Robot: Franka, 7 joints.
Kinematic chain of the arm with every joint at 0, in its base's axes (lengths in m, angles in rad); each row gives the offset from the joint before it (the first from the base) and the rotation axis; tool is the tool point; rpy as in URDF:
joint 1: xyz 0 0 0.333 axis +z
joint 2: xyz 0 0 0 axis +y
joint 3: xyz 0 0 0.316 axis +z
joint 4: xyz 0.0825 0 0 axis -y
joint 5: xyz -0.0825 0 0.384 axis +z
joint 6: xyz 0 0 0 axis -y
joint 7: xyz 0.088 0 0 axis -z
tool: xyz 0 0 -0.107 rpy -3.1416 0 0
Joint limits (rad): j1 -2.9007..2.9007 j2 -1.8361..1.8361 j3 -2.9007..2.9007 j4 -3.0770..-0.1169 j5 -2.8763..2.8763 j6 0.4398..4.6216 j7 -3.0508..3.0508
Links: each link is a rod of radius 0.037 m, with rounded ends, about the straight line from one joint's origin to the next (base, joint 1, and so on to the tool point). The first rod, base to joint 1, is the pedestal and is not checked.
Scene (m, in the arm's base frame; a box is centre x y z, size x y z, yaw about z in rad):
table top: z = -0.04
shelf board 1: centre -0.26 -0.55 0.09 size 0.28 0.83 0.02 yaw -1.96
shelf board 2: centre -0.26 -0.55 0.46 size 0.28 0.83 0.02 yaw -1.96
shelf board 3: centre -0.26 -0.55 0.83 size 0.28 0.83 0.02 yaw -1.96
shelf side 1: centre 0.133 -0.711 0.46 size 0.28 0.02 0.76 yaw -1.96
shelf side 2: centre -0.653 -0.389 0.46 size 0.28 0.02 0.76 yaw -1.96
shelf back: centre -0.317 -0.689 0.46 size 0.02 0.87 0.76 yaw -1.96
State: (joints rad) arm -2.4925 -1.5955 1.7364 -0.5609 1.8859 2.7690 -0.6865
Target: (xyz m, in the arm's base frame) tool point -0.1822 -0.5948 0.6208
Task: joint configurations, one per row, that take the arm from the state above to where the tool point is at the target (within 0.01 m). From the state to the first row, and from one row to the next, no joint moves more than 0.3 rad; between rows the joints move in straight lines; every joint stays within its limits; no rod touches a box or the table.
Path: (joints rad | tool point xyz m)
1: -2.5605 -1.4754 1.5458 -0.8201 1.8368 2.8218 -0.7880 | 0.8164 0.0467 0.4594
2: -2.6286 -1.3553 1.3552 -1.0793 1.7877 2.8746 -0.8894 | 0.7304 -0.1348 0.6225
3: -2.6966 -1.2352 1.1646 -1.3385 1.7386 2.9273 -0.9909 | 0.5564 -0.2769 0.7614
4: -2.7646 -1.1151 0.9739 -1.5977 1.6895 2.9801 -1.0923 | 0.3206 -0.3544 0.8469
5: -2.8327 -0.9949 0.7833 -1.8569 1.6403 3.0329 -1.1938 | 0.0655 -0.3553 0.8604
6: -2.9007 -0.8748 0.5927 -2.1160 1.5912 3.0857 -1.2952 | -0.1594 -0.2846 0.7992
7: -2.8895 -0.6269 0.7216 -2.0072 1.6759 3.0111 -1.1430 | -0.1949 -0.3816 0.7508
8: -2.8783 -0.3790 0.8504 -1.8983 1.7605 2.9366 -0.9909 | -0.2067 -0.4678 0.6974
9: -2.8671 -0.1311 0.9793 -1.7894 1.8451 2.8621 -0.8387 | -0.1990 -0.5394 0.6510
10: -2.8558 0.1169 1.1081 -1.6805 1.9298 2.7875 -0.6865 | -0.1822 -0.5948 0.6208

